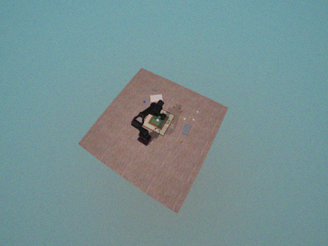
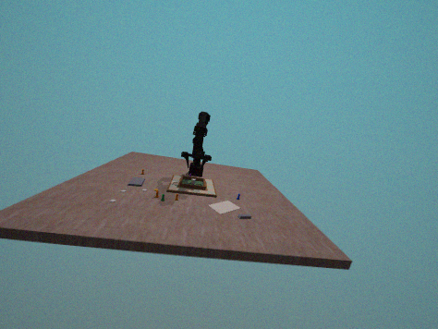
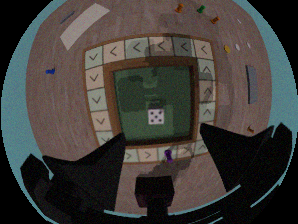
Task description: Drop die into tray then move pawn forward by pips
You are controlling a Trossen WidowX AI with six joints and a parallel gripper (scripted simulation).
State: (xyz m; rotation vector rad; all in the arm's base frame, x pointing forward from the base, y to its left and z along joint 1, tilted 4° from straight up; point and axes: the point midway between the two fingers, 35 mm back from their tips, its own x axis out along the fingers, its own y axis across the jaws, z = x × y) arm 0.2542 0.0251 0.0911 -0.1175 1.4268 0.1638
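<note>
The purple pawn lies 100 mm behind my gripper tip, 80 mm below it and 40 mm to the right of it. Also, from my gripper tip: green pawn 280 mm ahead, 100 mm to the right, 90 mm below; white die 80 mm below, 10 mm behind; green dice tray 100 mm below, 10 mm ahead.
</note>
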